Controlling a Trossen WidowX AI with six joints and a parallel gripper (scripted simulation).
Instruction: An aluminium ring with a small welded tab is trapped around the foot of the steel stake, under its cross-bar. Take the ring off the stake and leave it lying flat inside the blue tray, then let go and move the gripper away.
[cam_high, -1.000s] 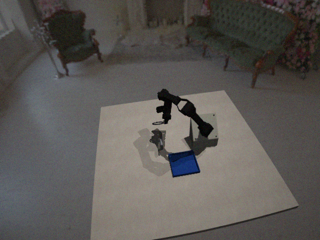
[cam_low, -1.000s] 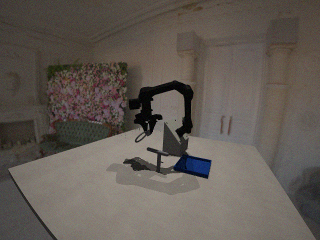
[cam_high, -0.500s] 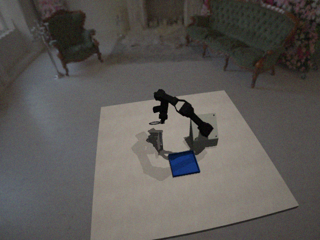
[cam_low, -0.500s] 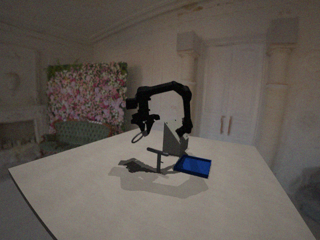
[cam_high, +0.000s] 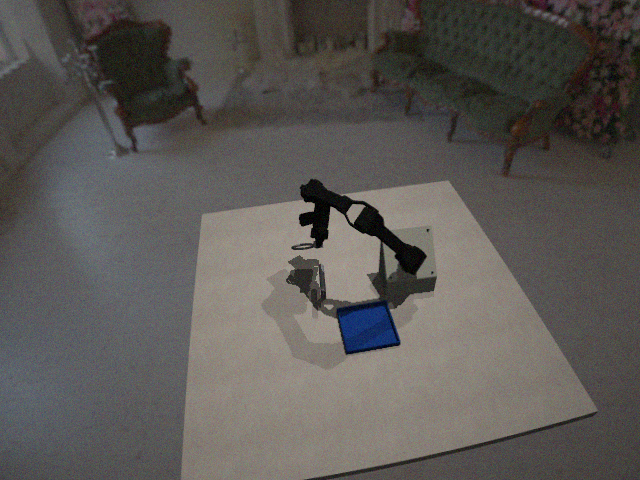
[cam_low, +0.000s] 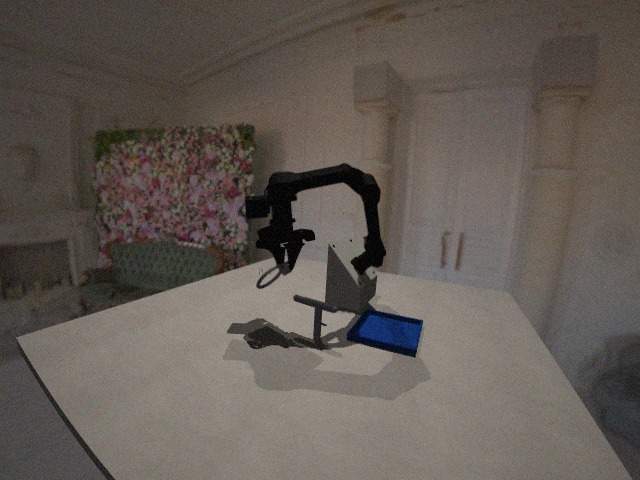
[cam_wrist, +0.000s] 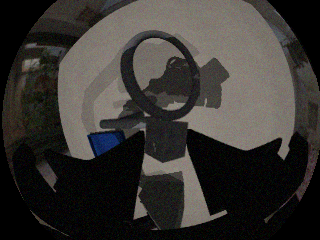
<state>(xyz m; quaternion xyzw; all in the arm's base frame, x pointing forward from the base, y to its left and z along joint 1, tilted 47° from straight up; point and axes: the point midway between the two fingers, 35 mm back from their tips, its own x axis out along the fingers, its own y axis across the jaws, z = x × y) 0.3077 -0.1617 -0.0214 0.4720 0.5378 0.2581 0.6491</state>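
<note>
My gripper tip is 120 mm past the blue tray, 280 mm to the right of it and 170 mm above it. The rest, counted from my gripper tip: aluminium ring: 50 mm ahead, 10 mm to the right, 10 mm below.
</note>
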